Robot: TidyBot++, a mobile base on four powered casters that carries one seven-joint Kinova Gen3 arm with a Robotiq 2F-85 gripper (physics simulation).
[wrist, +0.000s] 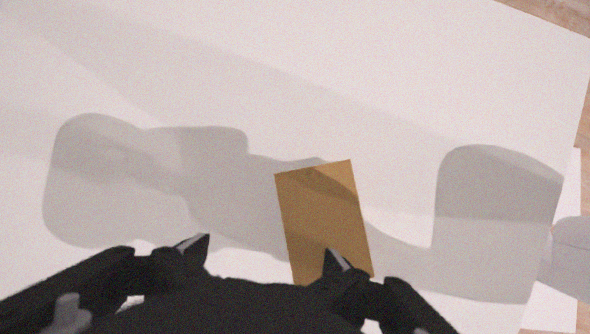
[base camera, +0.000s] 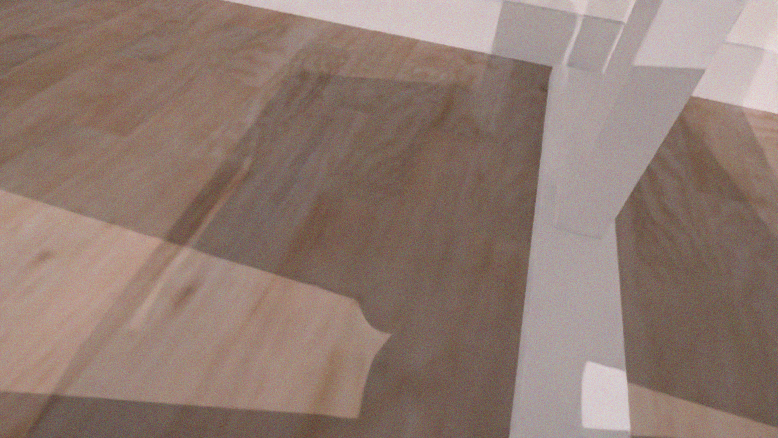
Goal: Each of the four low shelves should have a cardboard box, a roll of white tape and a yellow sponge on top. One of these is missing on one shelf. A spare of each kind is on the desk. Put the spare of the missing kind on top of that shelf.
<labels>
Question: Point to a brown cardboard box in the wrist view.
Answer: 319, 205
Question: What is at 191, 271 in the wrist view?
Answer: My gripper.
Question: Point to a white desk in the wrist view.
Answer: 139, 130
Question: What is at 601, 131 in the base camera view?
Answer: A white desk.
</labels>
